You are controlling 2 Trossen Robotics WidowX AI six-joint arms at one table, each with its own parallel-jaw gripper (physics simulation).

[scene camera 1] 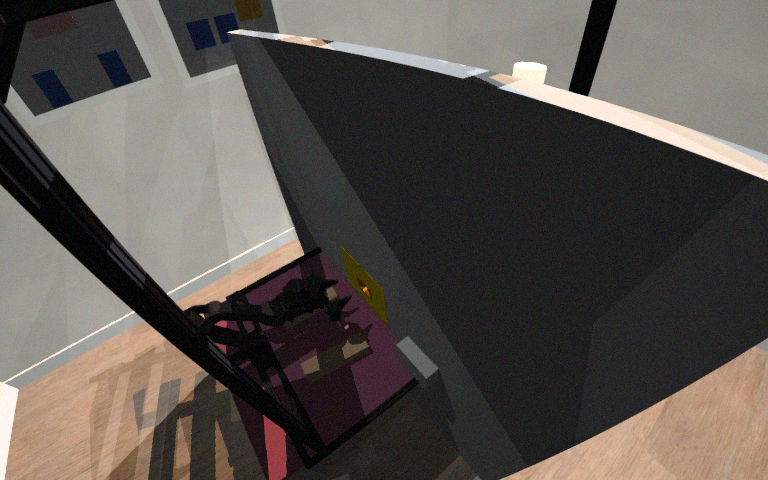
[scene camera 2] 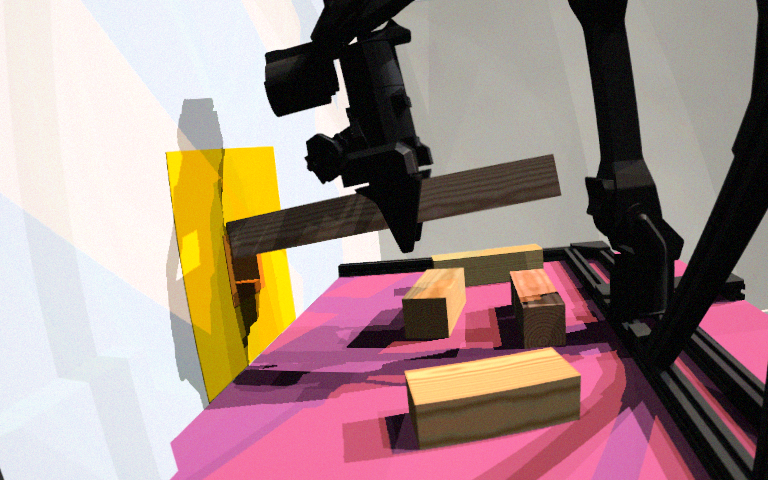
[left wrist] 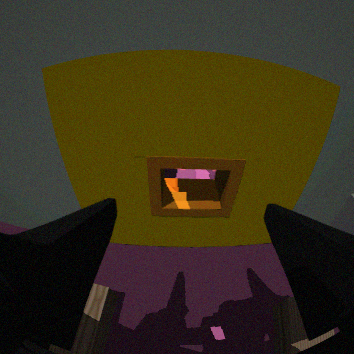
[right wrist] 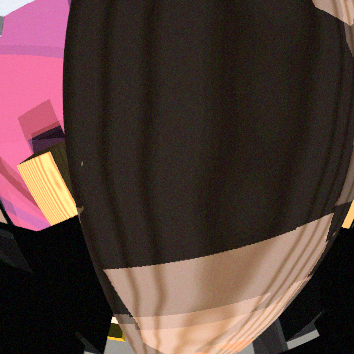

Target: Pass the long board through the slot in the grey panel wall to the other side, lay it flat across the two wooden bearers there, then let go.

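Where they show: left gripper, fingertip midpoint: [scene camera 1: 344,288] [left wrist: 194,210]; right gripper, fingertip midpoint: [scene camera 2: 412,246]; left arm's base, link origin: [scene camera 1: 265,361]; right arm's base, link origin: [scene camera 2: 644,308].
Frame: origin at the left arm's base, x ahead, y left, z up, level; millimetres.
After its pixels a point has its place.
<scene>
The long dark board [scene camera 2: 481,187] @[y -58, x 742, z 149 mm] [right wrist: 200,150] slants in the air in scene camera 2, its left end lower, by the upper part of the slot [scene camera 2: 248,281] @[y 1, x 474, z 63 mm] [left wrist: 155,190] @[y 17, x 430, z 87 mm] in the yellow plate. My right gripper [scene camera 2: 413,243] @[y -30, x 669, z 94 mm] is shut on the board near its middle; the board hides the fingertips in the right wrist view. No board shows clearly through the slot in the left wrist view. My left gripper [scene camera 1: 343,291] @[y -12, x 359, z 137 mm] [left wrist: 194,210] @[y -12, x 359, z 137 mm] is open and empty, facing the slot from the other side. Two wooden bearers there, one [scene camera 1: 355,349] @[y -170, x 280, z 19 mm] and another [scene camera 1: 331,293] @[y 90, x 337, z 19 mm], lie partly shadowed.
The grey panel wall [scene camera 1: 481,198] @[y -447, x 433, z 732 mm] [left wrist: 175,25] @[y 0, x 433, z 233 mm] divides the table and carries the yellow plate [scene camera 1: 376,302] @[y -96, x 432, z 78 mm] [scene camera 2: 249,169] @[y 25, x 484, z 189 mm] [left wrist: 190,100] @[y -12, x 431, z 176 mm]. Under the board lie wooden blocks [scene camera 2: 433,316] @[y 16, x 679, z 6 mm] [scene camera 2: 543,325] @[y -36, x 796, z 4 mm]; a larger block [scene camera 2: 492,390] @[y -210, x 741, z 19 mm] lies nearer and one [scene camera 2: 487,263] @[y 241, x 743, z 12 mm] lies behind.
</scene>
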